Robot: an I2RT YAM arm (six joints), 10 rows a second.
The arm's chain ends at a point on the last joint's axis. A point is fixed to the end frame.
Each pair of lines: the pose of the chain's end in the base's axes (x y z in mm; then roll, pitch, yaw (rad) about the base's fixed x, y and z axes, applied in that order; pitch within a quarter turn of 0, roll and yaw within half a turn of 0), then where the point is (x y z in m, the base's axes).
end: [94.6 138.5 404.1 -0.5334 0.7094 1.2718]
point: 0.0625 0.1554 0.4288
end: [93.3 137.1 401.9 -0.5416 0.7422 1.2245]
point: 0.0620 0.1561 0.4261
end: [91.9 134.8 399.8 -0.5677 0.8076 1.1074]
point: 0.0629 0.1584 0.4228
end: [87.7 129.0 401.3 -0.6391 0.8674 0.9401]
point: 0.0615 0.1574 0.4221
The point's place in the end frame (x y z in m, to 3 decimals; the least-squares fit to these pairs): -0.011 0.019 0.038
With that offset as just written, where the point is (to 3 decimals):
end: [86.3 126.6 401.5 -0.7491 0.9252 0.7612]
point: 0.063 0.159 0.419
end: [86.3 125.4 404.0 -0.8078 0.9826 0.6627]
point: 0.065 0.160 0.420
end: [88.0 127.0 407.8 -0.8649 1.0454 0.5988]
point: 0.067 0.163 0.422
